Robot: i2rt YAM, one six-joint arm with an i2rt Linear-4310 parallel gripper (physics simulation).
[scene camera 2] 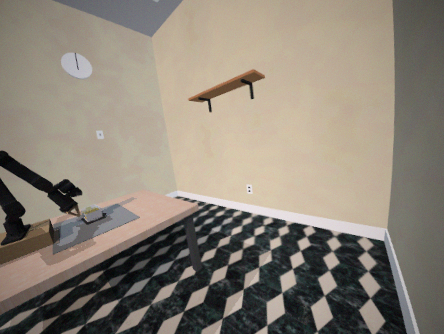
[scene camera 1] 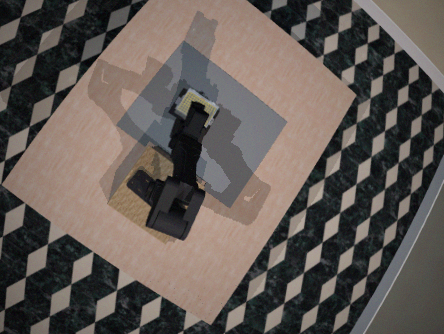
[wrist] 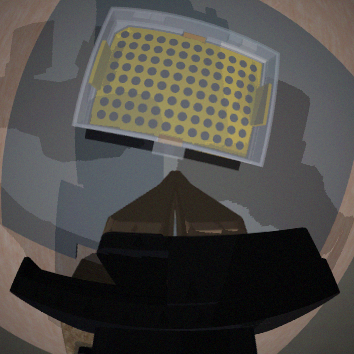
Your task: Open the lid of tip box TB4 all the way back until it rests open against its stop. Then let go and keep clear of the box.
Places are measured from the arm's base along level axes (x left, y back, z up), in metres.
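Pixels of known places: gripper, fingertip midpoint: (scene camera 2: 79, 215) (wrist: 174, 177); arm's base, origin of the base link: (scene camera 2: 17, 234) (scene camera 1: 155, 196).
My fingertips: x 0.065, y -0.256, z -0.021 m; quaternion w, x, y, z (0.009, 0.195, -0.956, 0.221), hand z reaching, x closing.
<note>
For each thing: its top centre in the pictures, then the offset to it from my fingertips. "spot": a spot on its surface instead. Level surfaces: height alone.
- tip box, middle of its top: (wrist: 187, 73) (scene camera 1: 198, 107) (scene camera 2: 90, 207) dx +0.020, dy -0.063, dz +0.025 m
- grey mat, its level: dz -0.052 m
- clear lid, surface spot: (wrist: 271, 85) spot: dx -0.033, dy -0.084, dz +0.025 m
- small clear tab, middle of its top: (wrist: 168, 149) dx +0.013, dy -0.017, dz +0.012 m
- pinkish table, its level: dz -0.055 m
The tip box (scene camera 1: 188, 101) (scene camera 2: 94, 215) (wrist: 175, 87) stands on the grey mat (scene camera 1: 262, 120) (scene camera 2: 122, 214) (wrist: 30, 175). It has a yellow rack with rows of round holes under a clear lid (wrist: 271, 85), which looks down over the rack. A small clear tab (wrist: 169, 148) sticks out at the middle of the lid's near edge, between two dark strips. No label can be read. My gripper (scene camera 2: 78, 214) (wrist: 174, 177) is shut and empty. Its fingertips are just short of the tab in the wrist view; whether they touch it cannot be told. In scene camera 1 the arm hides the fingertips.
The arm's base stands on a wooden block (scene camera 1: 127, 202) (scene camera 2: 37, 241) on the pinkish table (scene camera 1: 310, 95) (scene camera 2: 165, 202). The arm reaches over the mat from the block to the box. A wooden shelf (scene camera 2: 227, 86) hangs on the wall, far from the table.
</note>
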